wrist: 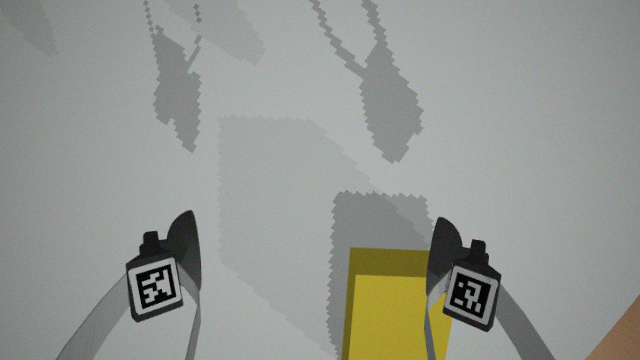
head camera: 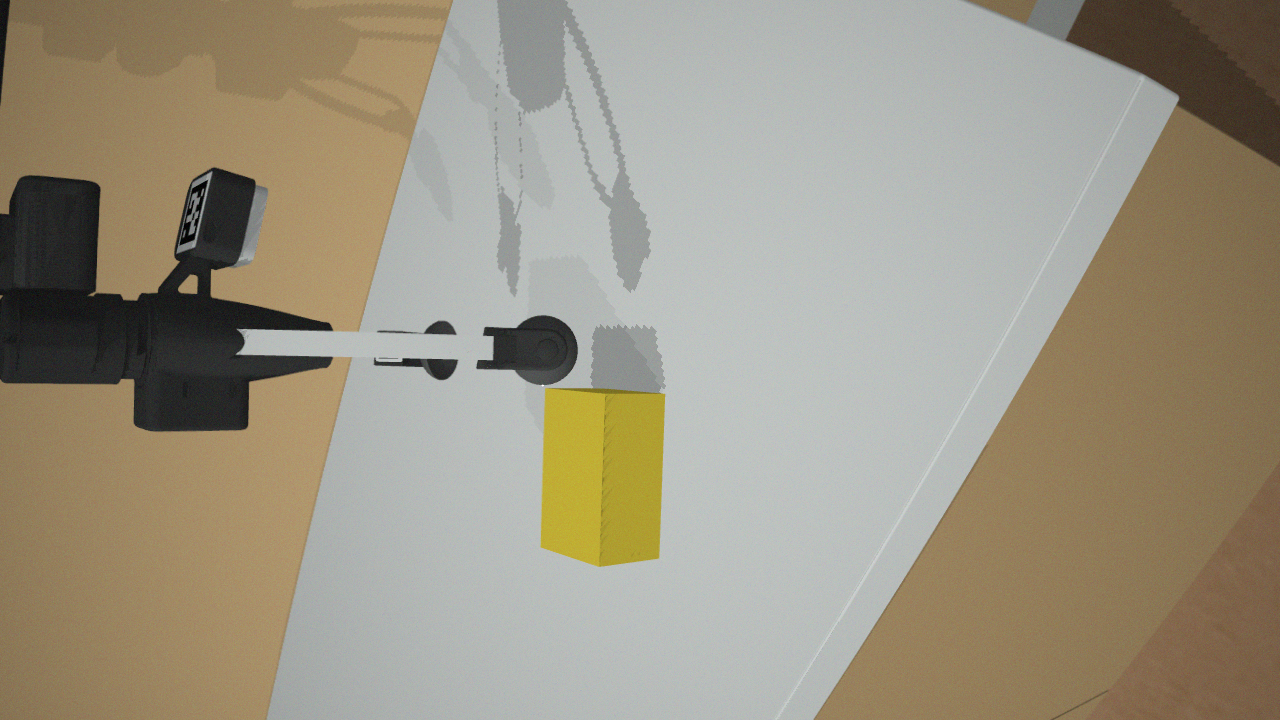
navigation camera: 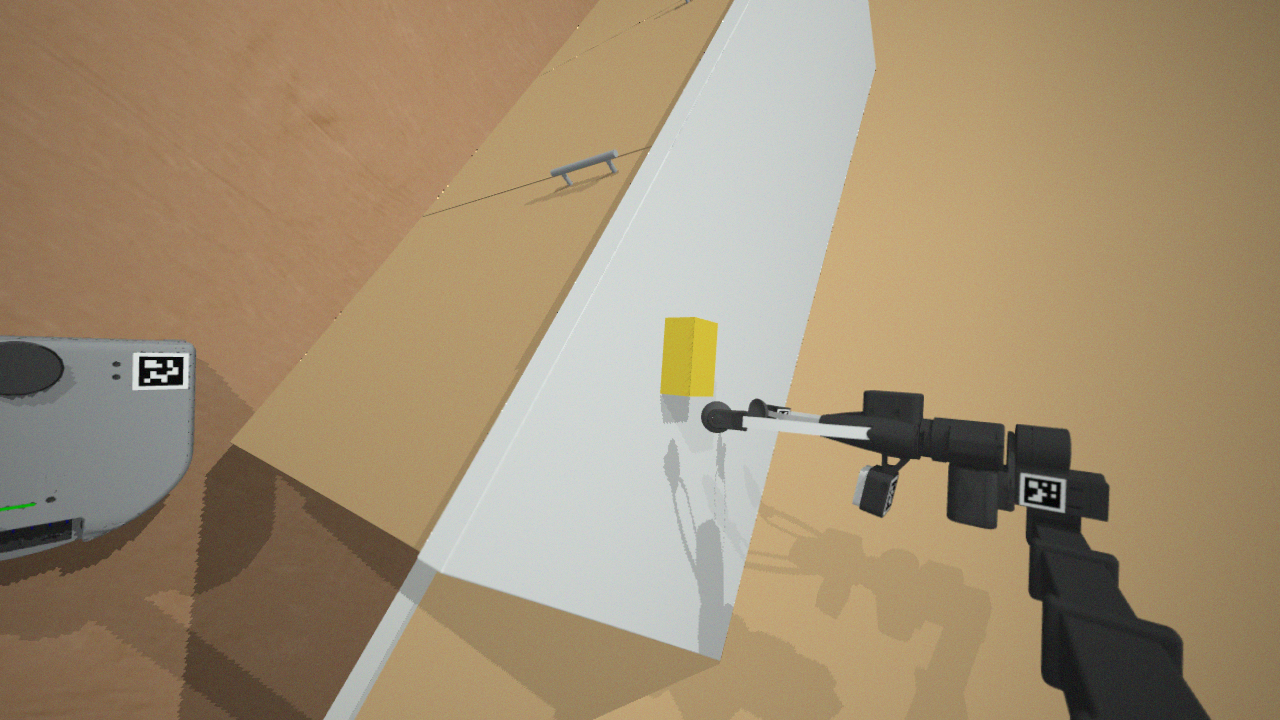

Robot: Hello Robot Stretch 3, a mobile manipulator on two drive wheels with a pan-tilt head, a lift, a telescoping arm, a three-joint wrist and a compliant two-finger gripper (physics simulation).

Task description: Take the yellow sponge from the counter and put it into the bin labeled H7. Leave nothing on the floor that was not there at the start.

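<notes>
The yellow sponge, a block shape, stands on the light grey counter. My gripper is open and empty above the counter, with its shadow apart from it. In the head camera view the fingertips are just above and left of the sponge's upper end. In the wrist view the right finger covers part of the sponge, the left finger is over bare counter, and the sponge's lower part is cut off. The bin labeled H7 does not show in these views.
The tan cabinet front with a grey bar handle is below the counter's front edge. My grey base stands on the brown floor at the left. A tan wall runs along the counter's back edge.
</notes>
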